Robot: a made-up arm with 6 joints. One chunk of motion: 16 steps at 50 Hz.
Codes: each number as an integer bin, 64 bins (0 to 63) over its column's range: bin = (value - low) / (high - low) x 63, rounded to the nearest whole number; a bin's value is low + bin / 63 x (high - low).
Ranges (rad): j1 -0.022..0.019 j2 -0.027..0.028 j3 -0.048..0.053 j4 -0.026..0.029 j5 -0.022..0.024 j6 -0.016..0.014
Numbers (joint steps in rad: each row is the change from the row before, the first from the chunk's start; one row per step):
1: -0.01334 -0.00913 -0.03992 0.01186 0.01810 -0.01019
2: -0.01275 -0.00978 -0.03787 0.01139 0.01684 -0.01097
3: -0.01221 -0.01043 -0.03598 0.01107 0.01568 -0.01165
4: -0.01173 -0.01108 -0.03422 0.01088 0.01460 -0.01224
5: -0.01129 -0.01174 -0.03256 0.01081 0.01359 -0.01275
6: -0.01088 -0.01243 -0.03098 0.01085 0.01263 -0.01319
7: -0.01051 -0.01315 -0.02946 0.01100 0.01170 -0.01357
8: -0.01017 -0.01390 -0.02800 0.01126 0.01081 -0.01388
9: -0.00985 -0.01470 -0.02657 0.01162 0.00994 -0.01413
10: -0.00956 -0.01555 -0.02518 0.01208 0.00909 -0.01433
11: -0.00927 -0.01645 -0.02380 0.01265 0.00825 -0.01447
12: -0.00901 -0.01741 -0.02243 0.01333 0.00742 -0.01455
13: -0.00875 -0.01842 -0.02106 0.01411 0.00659 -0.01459
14: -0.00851 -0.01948 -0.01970 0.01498 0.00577 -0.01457
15: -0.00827 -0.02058 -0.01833 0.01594 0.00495 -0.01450
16: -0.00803 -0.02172 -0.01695 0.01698 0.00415 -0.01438
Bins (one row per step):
1: 13 20 5 43 55 12
2: 14 20 6 43 53 11
3: 15 19 7 42 52 9
4: 16 18 9 42 50 8
5: 16 17 10 42 49 7
6: 17 17 11 42 47 6
7: 18 16 12 42 46 5
8: 18 15 12 43 45 4
9: 19 14 13 43 44 4
10: 19 13 14 44 43 4
11: 20 12 15 44 41 3
12: 20 11 16 45 40 3
13: 20 10 17 46 39 3
14: 21 9 18 47 38 3
15: 21 7 19 48 37 3
16: 21 6 19 49 36 3

